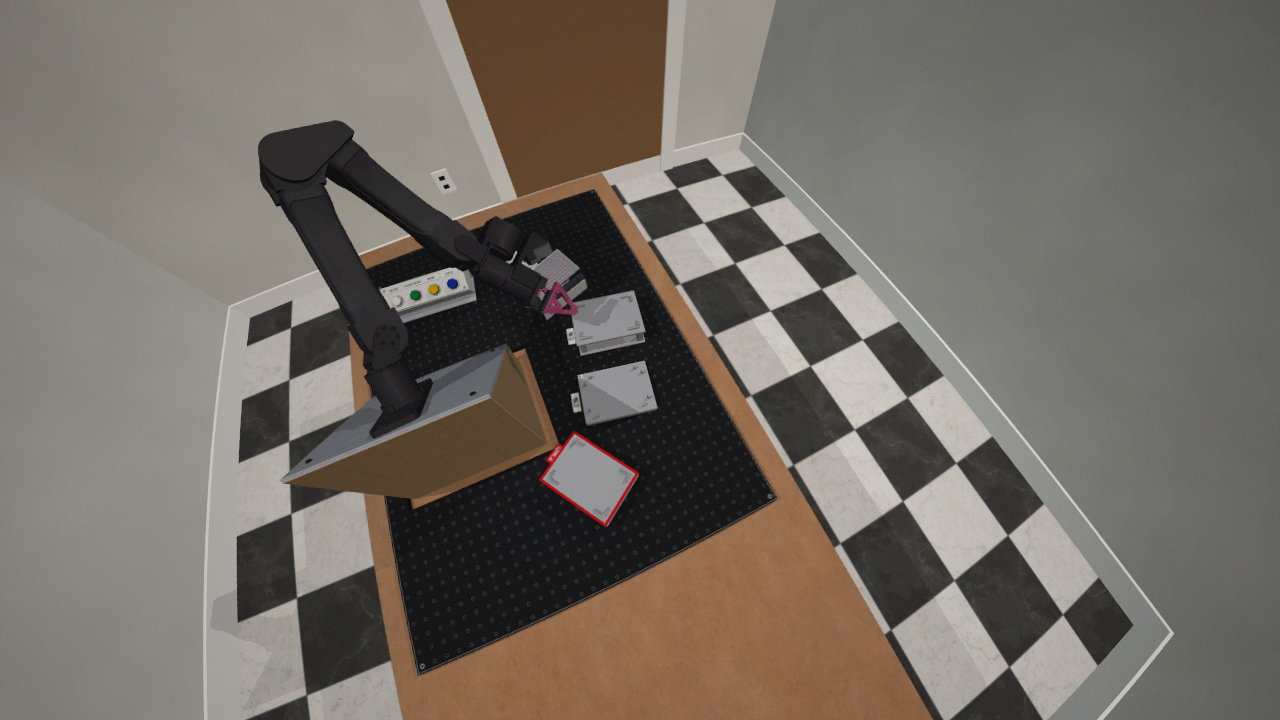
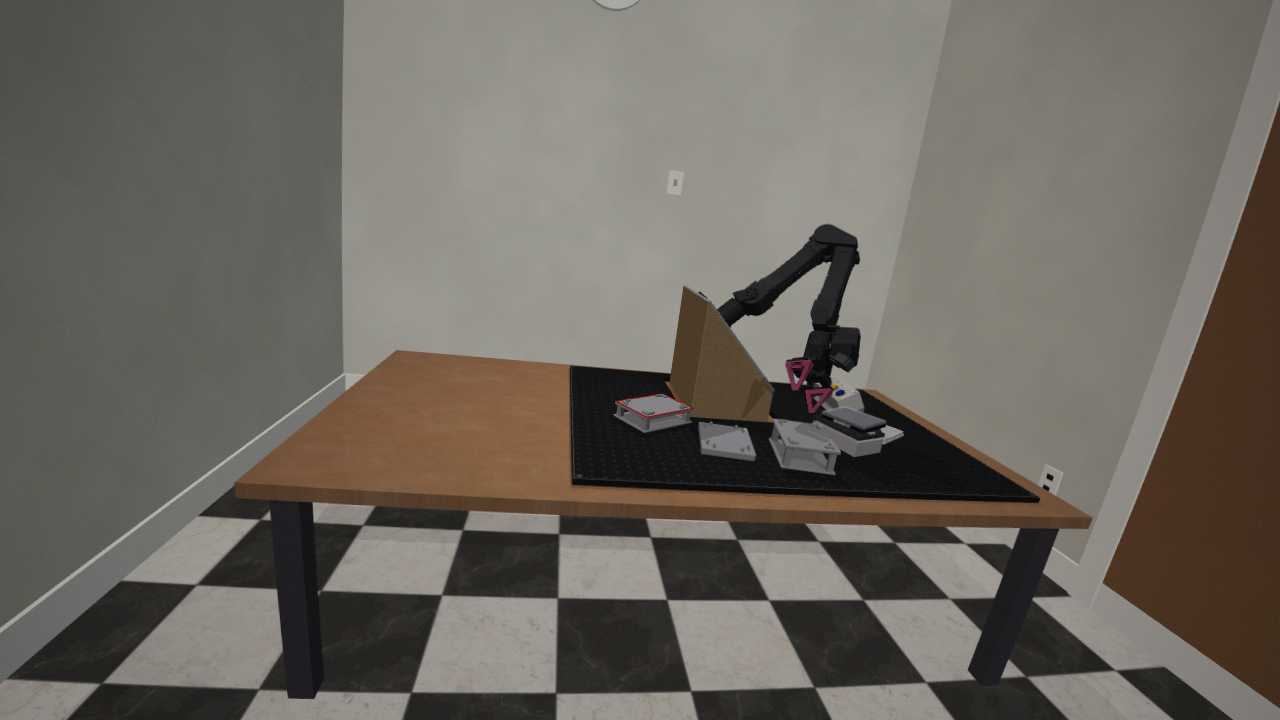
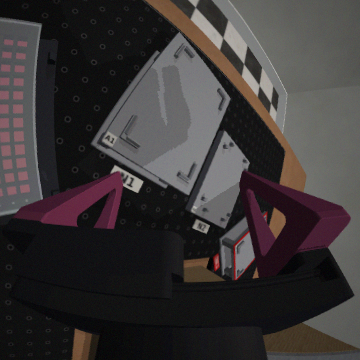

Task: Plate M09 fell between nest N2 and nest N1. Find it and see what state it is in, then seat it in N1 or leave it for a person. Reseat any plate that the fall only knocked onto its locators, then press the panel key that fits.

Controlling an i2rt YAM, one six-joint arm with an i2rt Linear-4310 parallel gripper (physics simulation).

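Frame: origin at the arm's base, x right, y back, z down, level; metres.
Seen in the pictures: gripper, fingertip midpoint: (image 1: 568, 309) (image 2: 803, 402) (image 3: 180, 177); arm's base at its link origin: (image 1: 407, 406) (image 2: 718, 321).
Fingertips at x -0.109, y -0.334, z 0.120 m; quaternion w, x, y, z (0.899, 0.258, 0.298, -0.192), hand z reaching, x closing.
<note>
Pixels of each thing's top centre, then the offset from my fingertips to it.
- Nest N1 at its top centre: (image 3: 188, 110) (image 1: 606, 315) (image 2: 805, 431) dx +0.031, dy -0.077, dz +0.046 m
- Nest N2 at its top centre: (image 3: 229, 182) (image 1: 616, 389) (image 2: 726, 433) dx +0.194, dy -0.008, dz +0.082 m
- key panel at its top centre: (image 1: 420, 281) (image 2: 838, 380) dx -0.306, dy +0.288, dz +0.024 m
Nest N1 (image 1: 610, 315) (image 2: 805, 436) (image 3: 170, 100) is a raised grey stand with corner locators and an A1 mark; no plate sits on it. Nest N2 (image 1: 617, 394) (image 2: 725, 440) (image 3: 220, 175) is a low grey block with small pegs and no plate. No plate shows between them, and no M09 label is readable. My gripper (image 1: 562, 304) (image 2: 804, 400) (image 3: 180, 177) is open and empty, above the mat by N1's label side. A key panel (image 1: 429, 293) (image 2: 843, 395) has white, green, yellow and blue keys.
A light slab with a grid of wells (image 1: 559, 265) (image 3: 15, 132) lies over a dark-topped unit beyond N1. A red-edged raised stand (image 1: 588, 479) (image 2: 653, 405) (image 3: 244, 250) stands turned beyond N2. The arm's wedge-shaped base (image 1: 447, 429) (image 2: 716, 367) stands beside the nests.
</note>
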